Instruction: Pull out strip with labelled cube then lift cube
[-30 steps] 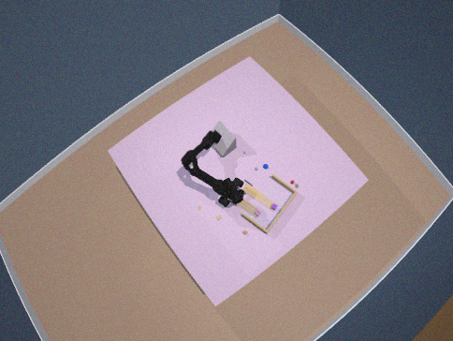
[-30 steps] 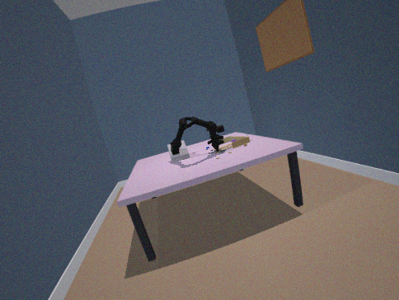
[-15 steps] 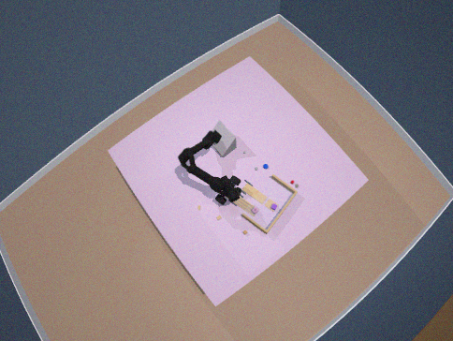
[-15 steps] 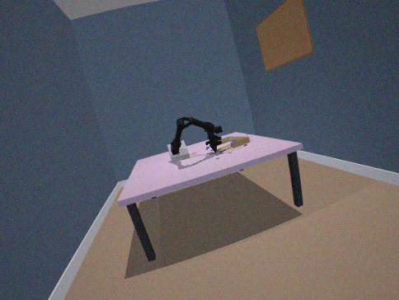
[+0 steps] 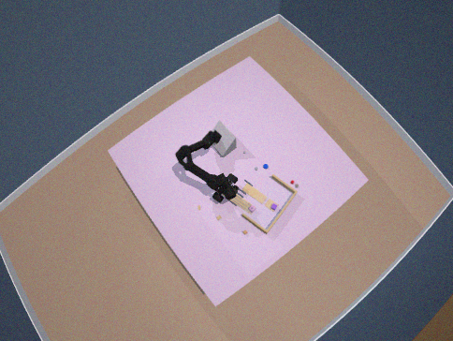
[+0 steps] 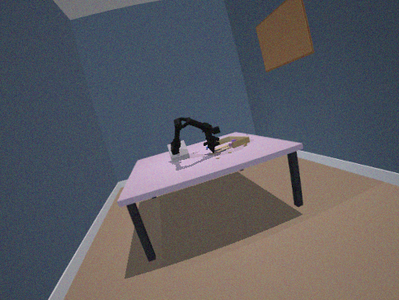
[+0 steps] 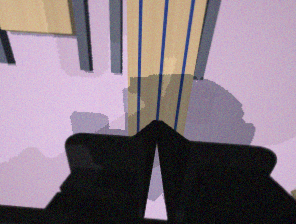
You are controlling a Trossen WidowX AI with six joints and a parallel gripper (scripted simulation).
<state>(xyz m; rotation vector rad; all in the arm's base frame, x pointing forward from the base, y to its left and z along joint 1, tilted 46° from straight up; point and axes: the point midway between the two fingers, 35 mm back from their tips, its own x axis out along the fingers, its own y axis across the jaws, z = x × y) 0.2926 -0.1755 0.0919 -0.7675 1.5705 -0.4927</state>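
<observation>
The labelled cube lies 19 cm ahead of my gripper tip, 4 cm to the left of it and 2 cm above it. Round my gripper tip: grey ball (2 cm ahead, 25 cm to the left); then blue ball (5 cm ahead, 30 cm to the left); then plain tan strip (13 cm ahead, 13 cm to the left).
</observation>
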